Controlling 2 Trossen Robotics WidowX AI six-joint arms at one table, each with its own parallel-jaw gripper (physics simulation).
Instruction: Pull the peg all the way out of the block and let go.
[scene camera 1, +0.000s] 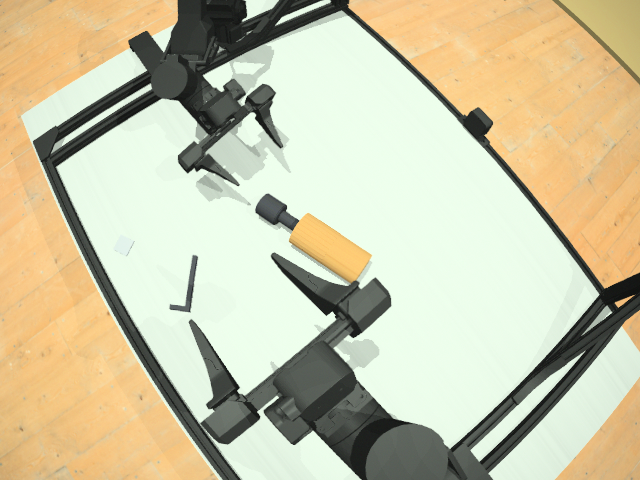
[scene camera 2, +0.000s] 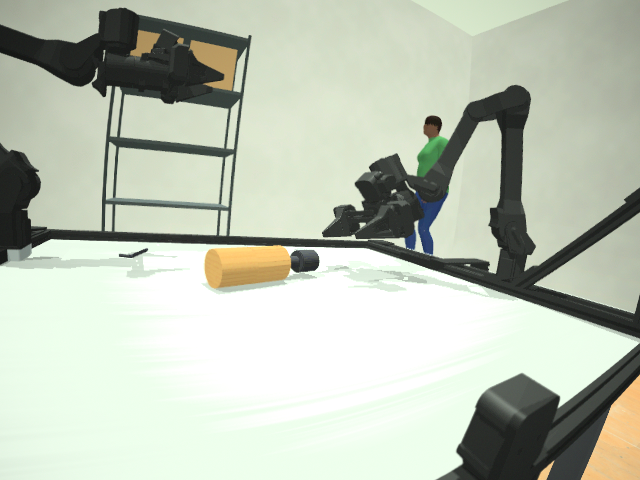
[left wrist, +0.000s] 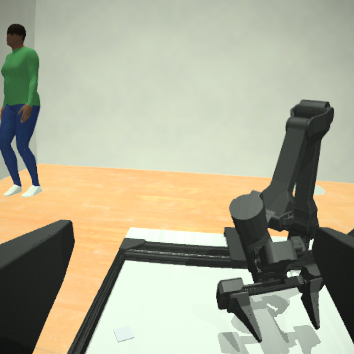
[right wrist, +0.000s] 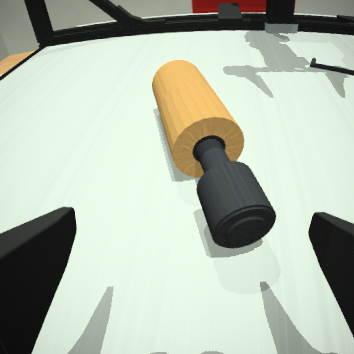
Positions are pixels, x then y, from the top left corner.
Labels:
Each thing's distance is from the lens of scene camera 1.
my left gripper (scene camera 1: 231, 287): 40 cm
my right gripper (scene camera 1: 260, 166): 75 cm
wooden cylindrical block (scene camera 1: 312, 236): 72 cm
black peg (scene camera 1: 270, 208): 75 cm

